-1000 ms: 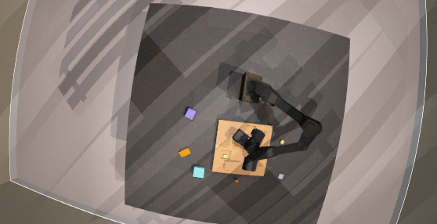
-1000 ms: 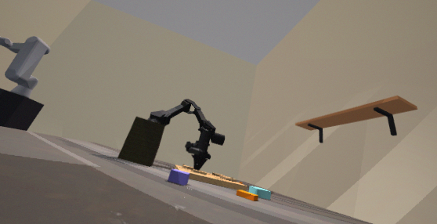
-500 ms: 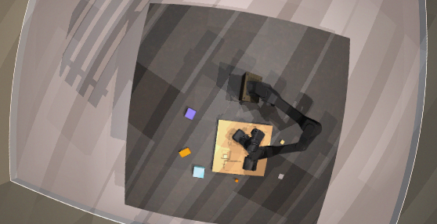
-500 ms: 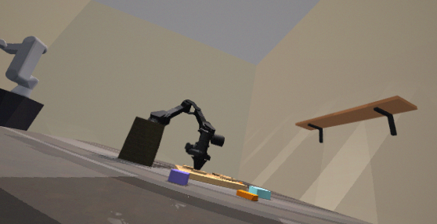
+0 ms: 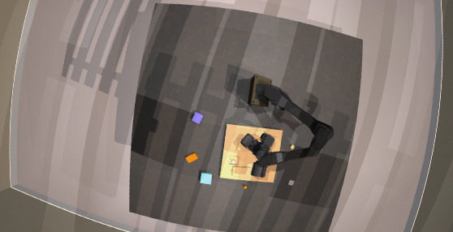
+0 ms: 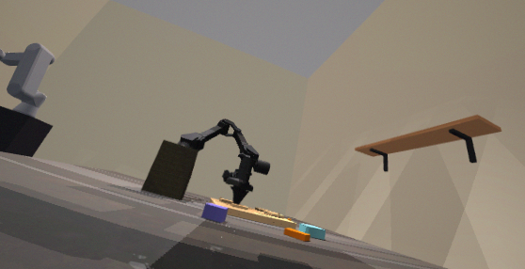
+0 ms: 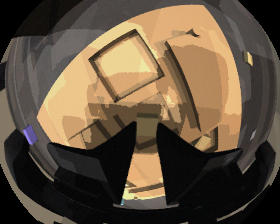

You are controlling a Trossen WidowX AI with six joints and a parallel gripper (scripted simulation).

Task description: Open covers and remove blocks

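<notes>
Right now the puzzle board is 6 cm ahead of my gripper tip and 1 cm to the right of it. The rest, counted from my gripper tip: cyan block (19 cm ahead, 26 cm to the right, 1 cm below); small grey piece (23 cm ahead, 22 cm to the left, 2 cm below); tiny orange piece (24 cm ahead, 5 cm to the right, 1 cm below).
</notes>
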